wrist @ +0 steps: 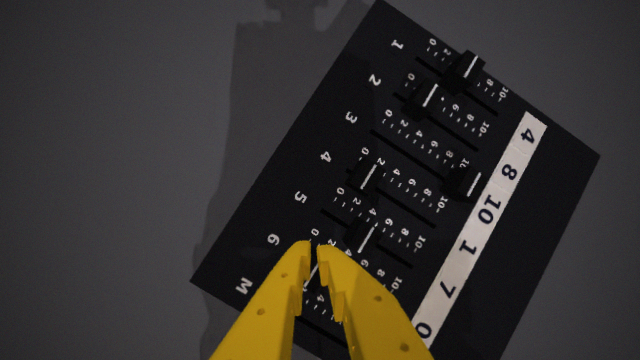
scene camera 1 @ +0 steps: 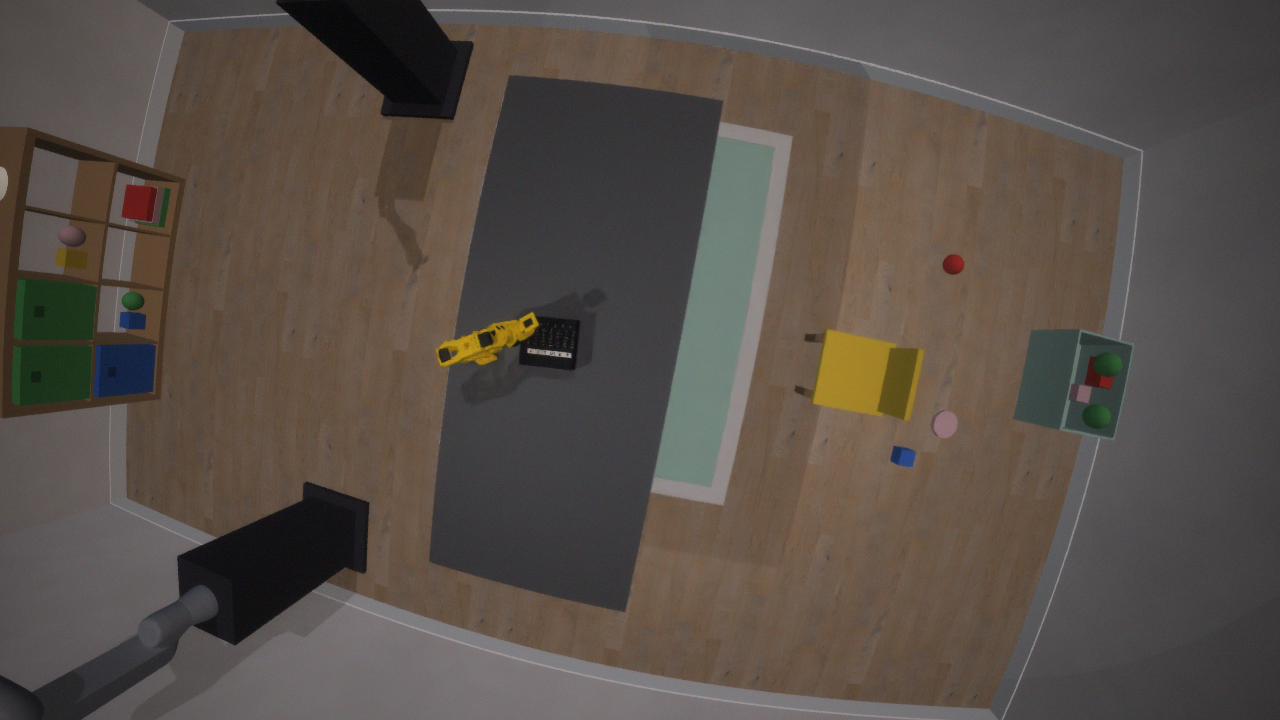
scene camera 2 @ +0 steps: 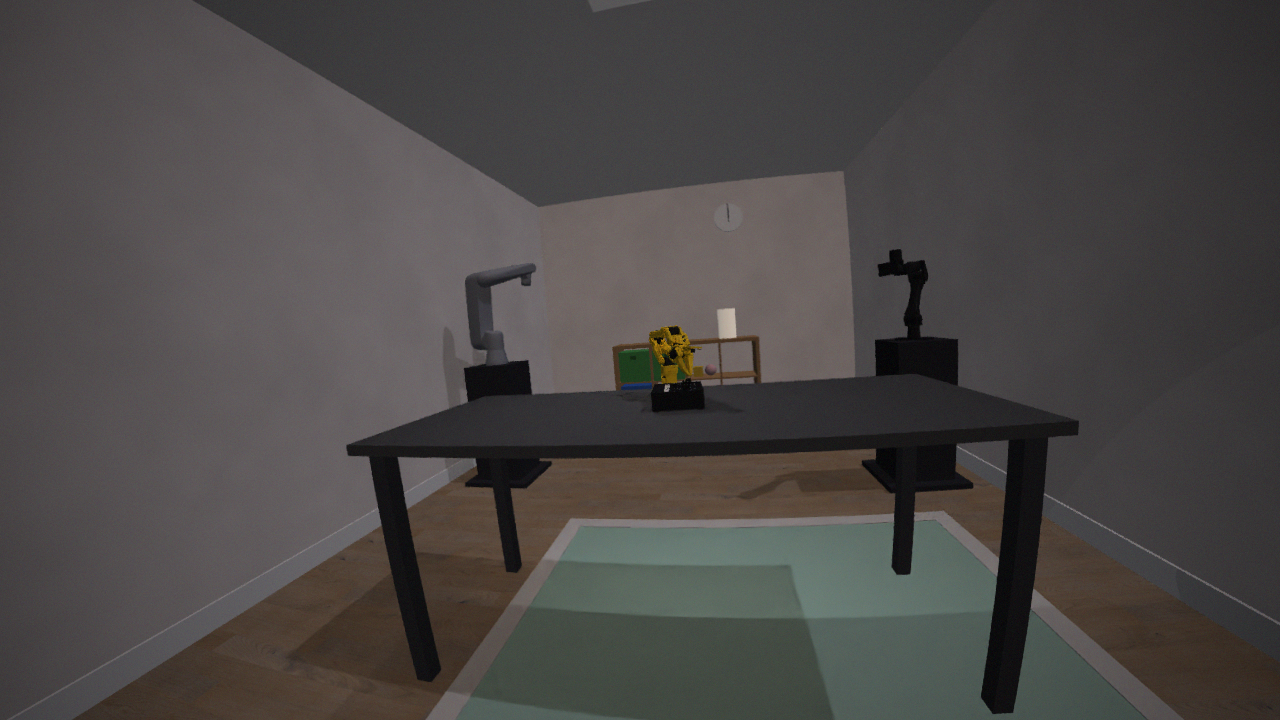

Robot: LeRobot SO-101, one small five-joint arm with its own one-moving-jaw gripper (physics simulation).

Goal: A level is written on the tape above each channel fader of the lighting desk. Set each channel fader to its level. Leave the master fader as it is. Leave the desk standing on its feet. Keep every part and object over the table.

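Frame: origin at the arm's base, x ahead, y left, z up, level; metres.
Seen in the pictures: hand at its tool point: [wrist: 310, 254] [scene camera 2: 689, 374].
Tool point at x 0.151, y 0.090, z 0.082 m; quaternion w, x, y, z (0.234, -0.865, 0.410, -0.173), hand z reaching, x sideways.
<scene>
A point is followed by its place in that frame.
The black lighting desk [scene camera 1: 548, 360] {x 0.205, y 0.003, z 0.055 m} [scene camera 2: 677, 402] {x 0.271, y 0.059, z 0.024 m} [wrist: 545, 200] {x 0.236, y 0.002, z 0.055 m} stands on the table, angled in the wrist view. Its tape [scene camera 1: 548, 353] {x 0.201, y 0.023, z 0.056 m} [wrist: 495, 192] {x 0.222, y 0.027, z 0.055 m} reads 4, 8, 10, 1, 7, 0 for channels 1 to 6. Knob 1 [wrist: 462, 72] {x 0.249, y 0.080, z 0.068 m} covers marks between 2 and 8. Knob 2 [wrist: 422, 100] {x 0.227, y 0.087, z 0.068 m} sits between 0 and 6. Knob 3 [wrist: 462, 182] {x 0.209, y 0.052, z 0.068 m} is by 10, knob 4 [wrist: 366, 176] {x 0.186, y 0.087, z 0.068 m} near 1, knob 5 [wrist: 362, 236] {x 0.166, y 0.074, z 0.068 m} around 4. My gripper [wrist: 314, 245] {x 0.151, y 0.090, z 0.082 m} [scene camera 1: 531, 320] {x 0.151, y 0.090, z 0.082 m} is shut and empty, over the channel 6 end, with a white knob line behind its jaws. Knob 6 and the master are largely hidden.
The dark table [scene camera 1: 572, 465] {x 0.317, y -0.308, z 0.000 m} [scene camera 2: 832, 416] {x 0.409, y 0.434, z 0.000 m} carries the desk and the yellow arm [scene camera 1: 483, 340] {x 0.073, y 0.038, z 0.229 m} [scene camera 2: 671, 349] {x 0.131, y 0.038, z 0.161 m}. A yellow chair [scene camera 1: 850, 371], a green mat [scene camera 1: 729, 295] [scene camera 2: 662, 582] and two black pedestals [scene camera 2: 917, 385] [scene camera 2: 499, 380] are around the table.
</scene>
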